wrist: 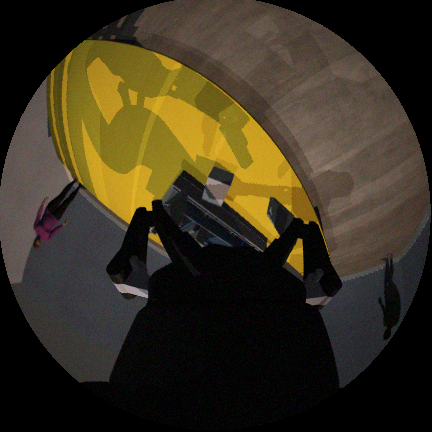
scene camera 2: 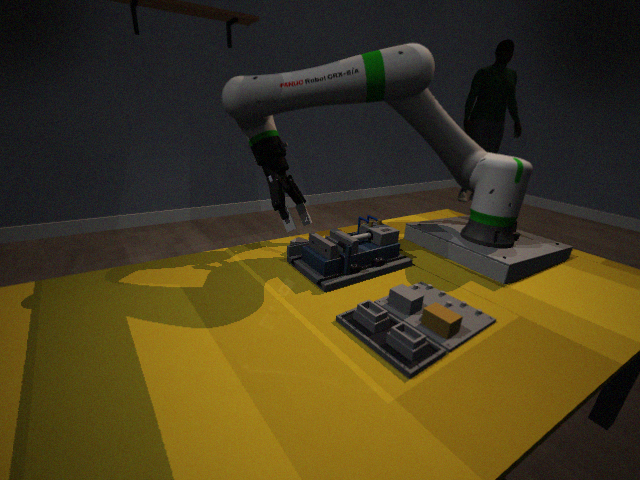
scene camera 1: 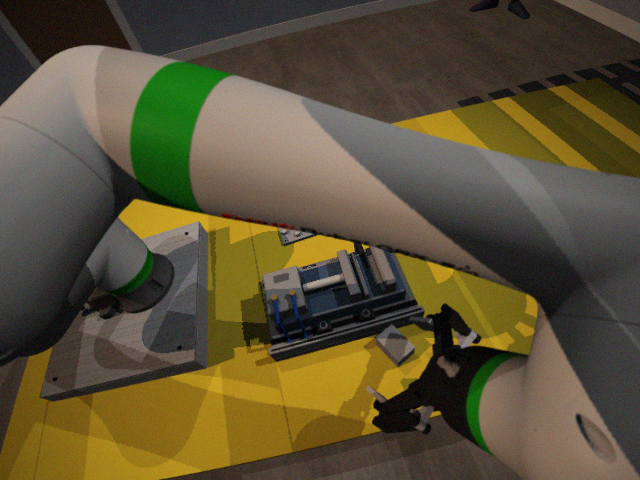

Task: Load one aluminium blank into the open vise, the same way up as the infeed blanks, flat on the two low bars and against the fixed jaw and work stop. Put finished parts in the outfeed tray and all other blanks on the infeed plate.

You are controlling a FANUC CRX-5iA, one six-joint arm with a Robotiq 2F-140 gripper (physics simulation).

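Note:
My gripper (scene camera 1: 400, 357) (scene camera 2: 296, 219) (wrist: 227, 201) is open and empty, high above the table near the vise's jaw end. A grey block, seemingly an aluminium blank (scene camera 1: 395, 343) (wrist: 218, 186), lies on the table beside the vise's long side. The vise (scene camera 1: 325, 297) (scene camera 2: 323, 264) (wrist: 215, 220) is open, and no blank shows between its jaws. On the infeed plate (scene camera 2: 474, 324) (scene camera 1: 300, 238) stand a grey blank (scene camera 2: 405, 299) and a brass-coloured block (scene camera 2: 440, 319). Two grey parts with pockets (scene camera 2: 371, 316) (scene camera 2: 406, 342) stand in the outfeed tray (scene camera 2: 408, 373). The tray is hidden in scene camera 1.
The arm's upper link (scene camera 1: 320, 170) crosses scene camera 1 and hides most of the infeed plate. The robot's base block (scene camera 1: 175, 356) (scene camera 2: 444, 248) is at the vise's cylinder end. Blue hoses (scene camera 1: 279, 315) stand on the vise. People stand beyond the table, one (scene camera 2: 491, 98) behind the arm.

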